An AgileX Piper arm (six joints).
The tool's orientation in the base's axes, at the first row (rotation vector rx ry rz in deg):
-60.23, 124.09, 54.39
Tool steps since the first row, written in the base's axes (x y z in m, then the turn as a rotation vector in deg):
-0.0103, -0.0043, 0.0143, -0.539, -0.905, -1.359
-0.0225, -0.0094, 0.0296, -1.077, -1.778, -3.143
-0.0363, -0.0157, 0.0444, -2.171, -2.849, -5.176
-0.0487, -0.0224, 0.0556, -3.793, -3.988, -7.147
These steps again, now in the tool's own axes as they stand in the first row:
-0.0027, 0.0116, -0.0137, 1.662, -0.442, 0.021
-0.0048, 0.0248, -0.0289, 3.613, -1.021, 0.324
-0.0051, 0.0386, -0.0449, 6.132, -1.320, 0.529
-0.0035, 0.0498, -0.0590, 8.924, -1.193, 0.558

